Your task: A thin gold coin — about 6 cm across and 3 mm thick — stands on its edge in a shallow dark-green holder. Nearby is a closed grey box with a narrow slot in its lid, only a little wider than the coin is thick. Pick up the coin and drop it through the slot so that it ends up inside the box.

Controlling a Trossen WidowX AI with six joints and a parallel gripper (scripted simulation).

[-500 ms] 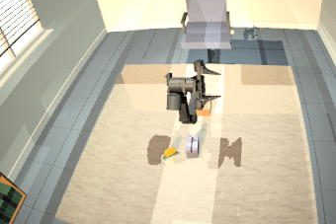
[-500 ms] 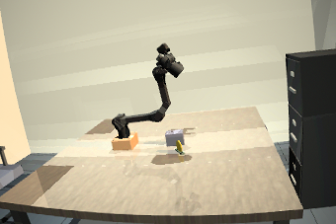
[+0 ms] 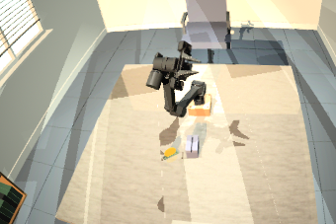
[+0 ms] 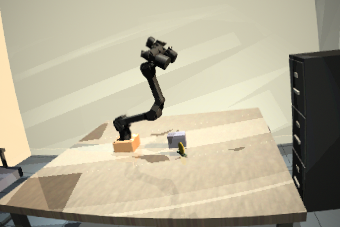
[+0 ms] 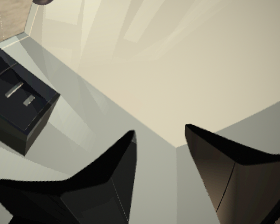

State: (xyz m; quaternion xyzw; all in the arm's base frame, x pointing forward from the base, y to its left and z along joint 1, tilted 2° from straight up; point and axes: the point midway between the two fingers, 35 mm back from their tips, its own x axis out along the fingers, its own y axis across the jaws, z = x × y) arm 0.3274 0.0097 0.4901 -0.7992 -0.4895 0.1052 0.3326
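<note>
My gripper tip is 19 cm to the left of the gold coin and 54 cm above it.
</note>
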